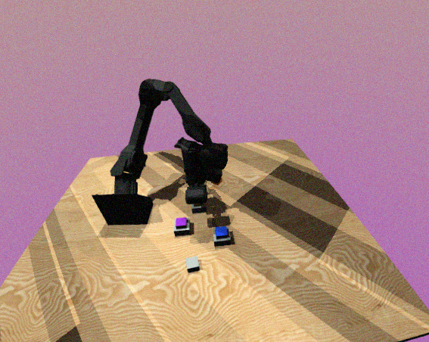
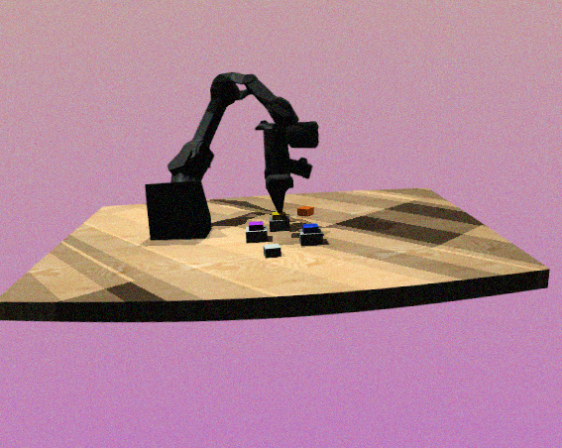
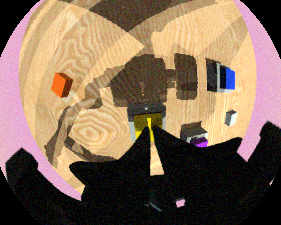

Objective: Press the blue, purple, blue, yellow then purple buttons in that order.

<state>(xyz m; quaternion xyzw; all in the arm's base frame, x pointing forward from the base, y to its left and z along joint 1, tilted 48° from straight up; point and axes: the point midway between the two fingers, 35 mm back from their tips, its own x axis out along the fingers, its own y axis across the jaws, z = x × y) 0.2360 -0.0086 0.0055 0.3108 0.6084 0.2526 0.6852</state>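
Right now the yellow button is 10 mm below my gripper tip. Also, from my gripper tip: orange block (80 mm ahead, 140 mm to the left, 30 mm below); then blue button (60 mm ahead, 140 mm to the right, 10 mm below); then purple button (60 mm behind, 80 mm to the right, 10 mm below).
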